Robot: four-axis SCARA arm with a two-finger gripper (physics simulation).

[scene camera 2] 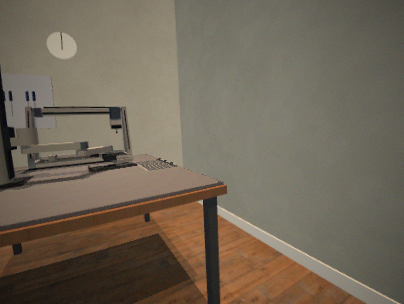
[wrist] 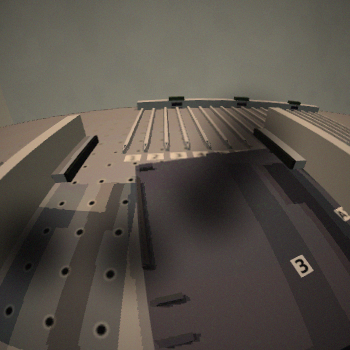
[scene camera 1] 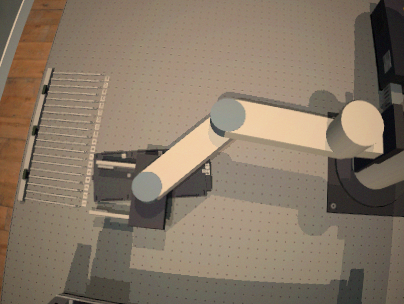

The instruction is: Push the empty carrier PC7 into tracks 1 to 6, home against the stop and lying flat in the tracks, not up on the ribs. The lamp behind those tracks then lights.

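Frame: origin at the arm's base, x ahead, y left, z up, level; metres.
Where they show: gripper, fingertip midpoint: (scene camera 2: pixel 131 158) (wrist: pixel 176 120) (scene camera 1: pixel 93 187); arm's base, origin of the base link: (scene camera 1: pixel 371 166).
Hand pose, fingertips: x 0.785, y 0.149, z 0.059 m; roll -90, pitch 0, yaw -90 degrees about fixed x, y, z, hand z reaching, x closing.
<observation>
Each offset is from my fingertips to the top centre of the thing. "*": to the spot under its first point. Level surfaces: height alone.
The dark carrier {0.140 m back, 0.059 m right, 0.017 m down} (scene camera 1: pixel 112 185) (wrist: pixel 200 240), its name unreadable, lies on the table with its front edge close to the number tiles {0.046 m down} (scene camera 1: pixel 90 157) (wrist: pixel 156 156), short of the ribs (scene camera 1: pixel 65 120) (wrist: pixel 166 127). Labels "3" and "A" show on it in the wrist view. The stop rail {* 0.227 m ahead, 0.082 m right, 0.032 m down} (scene camera 1: pixel 31 152) (wrist: pixel 207 103) is beyond the ribs. The lamp block {* 0.230 m ahead, 0.017 m right, 0.026 m down} (scene camera 1: pixel 25 173) (wrist: pixel 176 99) behind the low-numbered tracks looks dark. My gripper (scene camera 1: pixel 94 188) (wrist: pixel 176 120) is open and empty; one finger is over the carrier, the other beyond its left edge in the wrist view. The hand hides the carrier's middle in scene camera 1.
Two more dark blocks (scene camera 1: pixel 35 130) (scene camera 1: pixel 45 89) sit along the stop rail. The arm's base plate (scene camera 1: pixel 340 200) and black units {* 0.820 m back, 0.515 m right, 0.043 m up} (scene camera 1: pixel 387 45) are at the right. In scene camera 2, a gantry frame (scene camera 2: pixel 77 110) stands on the far part of the table {0.046 m down} (scene camera 2: pixel 125 185).
</observation>
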